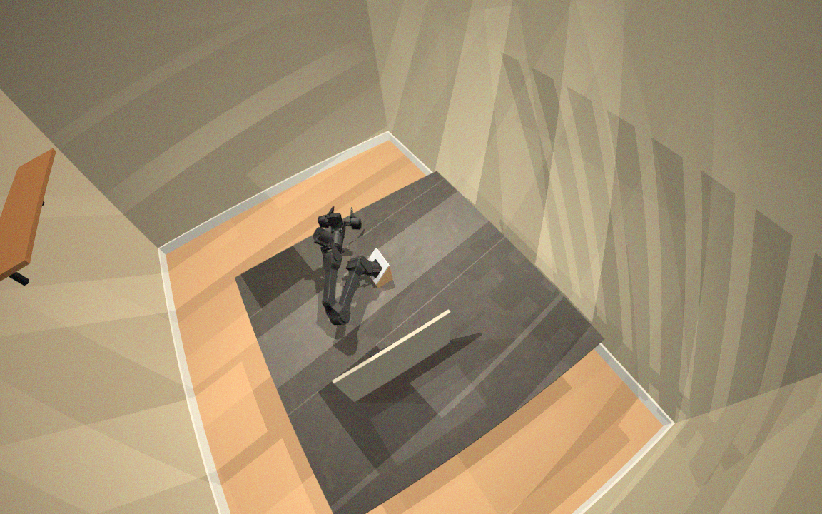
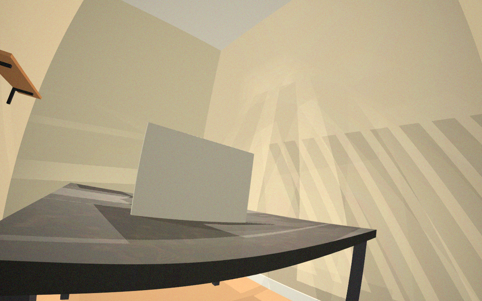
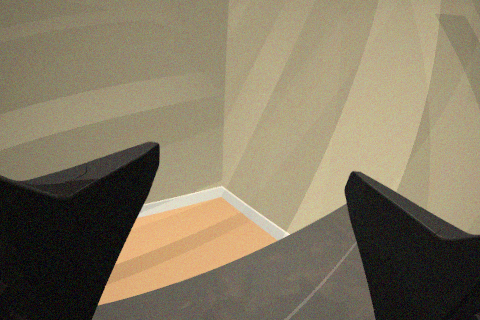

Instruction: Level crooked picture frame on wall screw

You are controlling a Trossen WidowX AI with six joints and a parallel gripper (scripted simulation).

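The picture frame is 66 cm ahead of my gripper tip, 16 cm to the right of it and 15 cm below it. The rest, counted from my gripper tip: wall panel (67 cm ahead, 15 cm to the right, 16 cm below).
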